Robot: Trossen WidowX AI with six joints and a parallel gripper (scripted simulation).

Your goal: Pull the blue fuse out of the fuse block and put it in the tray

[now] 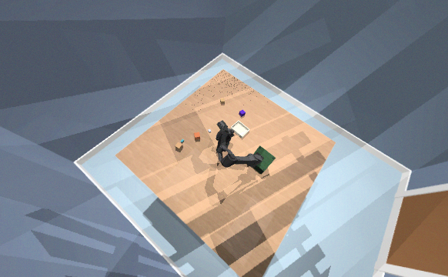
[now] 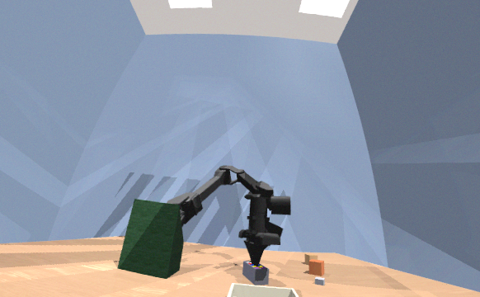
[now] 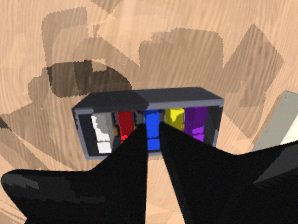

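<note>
Now: gripper tip 21 cm to the left of the white tray, 3 cm above it and 1 cm short of it. Round my gripper tip: small grey block: 19 cm ahead, 3 cm below, 1 cm to the right; orange cube: 22 cm ahead, 10 cm to the left, 1 cm below; blue fuse: 1 cm below.
</note>
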